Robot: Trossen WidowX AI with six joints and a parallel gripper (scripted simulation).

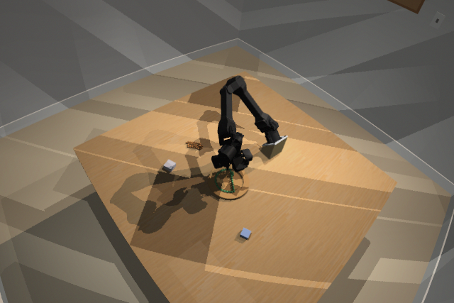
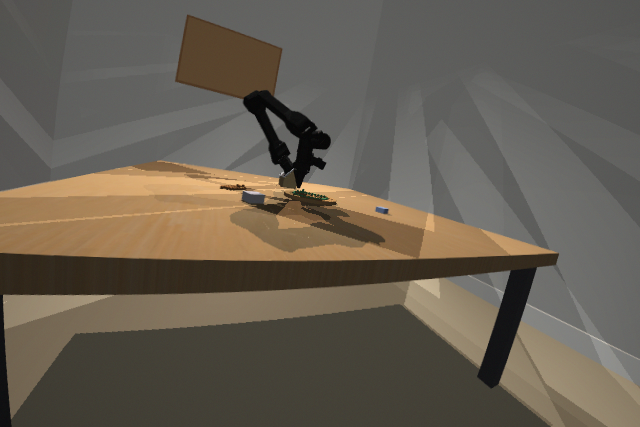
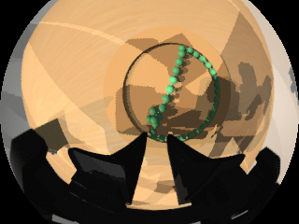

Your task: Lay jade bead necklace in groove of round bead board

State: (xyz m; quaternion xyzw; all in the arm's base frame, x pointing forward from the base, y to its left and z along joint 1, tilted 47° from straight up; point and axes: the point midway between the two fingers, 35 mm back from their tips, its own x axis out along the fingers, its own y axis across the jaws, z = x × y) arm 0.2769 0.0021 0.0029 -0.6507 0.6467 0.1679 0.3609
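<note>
Right now the round wooden bead board is 40 mm to the left of my gripper tip, 30 mm ahead of it and 20 mm below it. Also, from my gripper tip: blue block: 300 mm to the left, 130 mm ahead, 20 mm below; pale grey block: 240 mm ahead, 170 mm to the right, 20 mm below.
</note>
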